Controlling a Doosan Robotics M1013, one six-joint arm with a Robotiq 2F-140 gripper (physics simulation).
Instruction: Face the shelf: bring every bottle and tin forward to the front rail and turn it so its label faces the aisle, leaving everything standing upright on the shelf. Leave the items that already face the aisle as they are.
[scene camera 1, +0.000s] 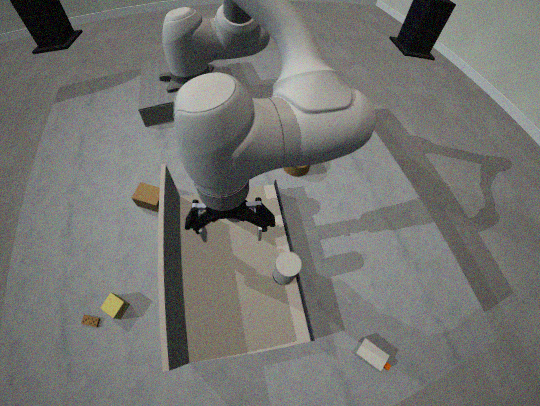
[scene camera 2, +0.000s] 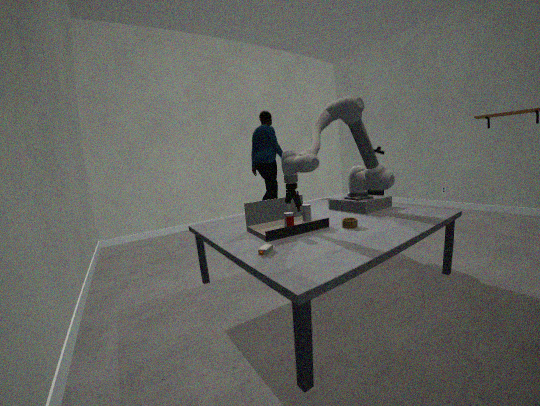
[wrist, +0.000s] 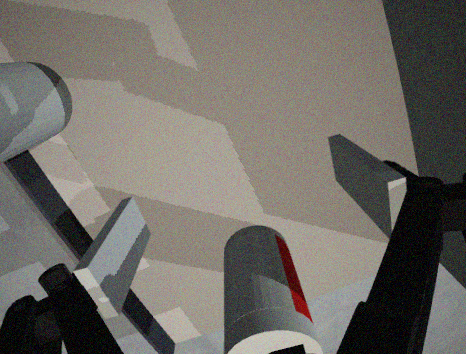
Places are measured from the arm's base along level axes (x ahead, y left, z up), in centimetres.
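Where they show: gripper, between the fingertips: (scene camera 1: 232, 236) (wrist: 234, 188); arm's base, origin of its link: (scene camera 1: 191, 78) (scene camera 2: 358, 198).
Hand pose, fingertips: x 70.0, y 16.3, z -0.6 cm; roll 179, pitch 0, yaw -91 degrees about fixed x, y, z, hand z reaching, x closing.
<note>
Things, the pixels of their top centre, and the offset from my fingertips. "spot": a spot on its surface instead.
- white-topped tin, centre of its top: (scene camera 1: 288, 263) (scene camera 2: 288, 212) dx +9.6, dy +12.4, dz +4.9 cm
- front rail, centre of its top: (wrist: 24, 187) (scene camera 1: 292, 251) (scene camera 2: 299, 224) dx +4.2, dy +15.3, dz -2.5 cm
- taller grey cylinder, centre of its top: (scene camera 2: 305, 204) dx -9.2, dy +0.8, dz +5.9 cm
- shelf's tall back panel, a spot on its surface: (scene camera 1: 172, 280) spot: dx +11.7, dy -13.4, dz +4.5 cm
- brown box, centre of its top: (scene camera 1: 147, 193) dx -16.6, dy -25.7, dz -3.6 cm
- yellow block, centre of its top: (scene camera 1: 111, 305) dx +15.7, dy -32.2, dz -4.8 cm
- small brown brick, centre of its top: (scene camera 1: 89, 320) dx +19.5, dy -39.7, dz -7.8 cm
- brown ring, centre of its top: (scene camera 1: 298, 156) (scene camera 2: 349, 219) dx -28.4, dy +22.1, dz -3.6 cm
- white box, centre of its top: (scene camera 1: 376, 356) (scene camera 2: 264, 247) dx +33.6, dy +33.4, dz -5.8 cm
A white-topped tin (scene camera 1: 288, 265) (scene camera 2: 289, 219) (wrist: 30, 107) stands upright at the front rail (scene camera 1: 305, 310) (scene camera 2: 300, 228) (wrist: 50, 205) of the shelf; its red label faces the aisle in scene camera 2. A taller grey cylinder (scene camera 2: 306, 212) (wrist: 255, 280) with a white top stands upright nearer the robot's end, set back from the rail. A narrow red strip of its label shows on its back-panel side in the wrist view. In scene camera 1 the arm hides it. My gripper (scene camera 1: 230, 233) (scene camera 2: 298, 205) (wrist: 234, 188) is open and empty above the shelf, near this cylinder.
The shelf's tall back panel (scene camera 1: 172, 280) (scene camera 2: 265, 212) stands behind. A brown box (scene camera 1: 146, 196), yellow block (scene camera 1: 114, 306) and small brown brick (scene camera 1: 91, 321) lie behind it. A brown ring (scene camera 1: 297, 170) (scene camera 2: 350, 223) and white box (scene camera 1: 372, 354) (scene camera 2: 266, 249) lie aisle-side. A person (scene camera 2: 265, 145) stands beyond the table.
</note>
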